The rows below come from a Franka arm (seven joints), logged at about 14 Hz.
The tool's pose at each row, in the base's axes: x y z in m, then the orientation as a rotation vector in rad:
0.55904, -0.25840, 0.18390, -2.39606, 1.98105, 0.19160
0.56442, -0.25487, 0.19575, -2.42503, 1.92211, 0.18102
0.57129, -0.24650, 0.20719, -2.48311, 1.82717, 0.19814
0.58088, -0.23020, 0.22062, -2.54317, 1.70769, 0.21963
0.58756, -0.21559, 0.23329, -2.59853, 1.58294, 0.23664
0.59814, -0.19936, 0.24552, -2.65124, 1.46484, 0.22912
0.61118, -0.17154, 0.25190, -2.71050, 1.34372, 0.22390
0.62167, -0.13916, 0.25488, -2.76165, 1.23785, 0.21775
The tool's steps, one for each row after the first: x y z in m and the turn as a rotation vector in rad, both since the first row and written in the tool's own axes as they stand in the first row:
-0.00378, -0.00526, -0.01182, 0.01333, -0.00368, -0.04215
-0.01197, -0.01293, -0.02288, 0.00995, -0.01726, -0.11399
-0.02763, -0.02466, -0.03534, 0.00950, -0.03812, -0.20049
-0.04209, -0.03327, -0.04698, 0.01149, -0.05791, -0.28926
-0.05736, -0.04603, -0.05833, 0.02017, -0.06223, -0.37439
-0.08285, -0.06374, -0.06293, 0.02006, -0.06102, -0.46325
-0.11288, -0.08003, -0.06350, 0.01745, -0.05650, -0.54061

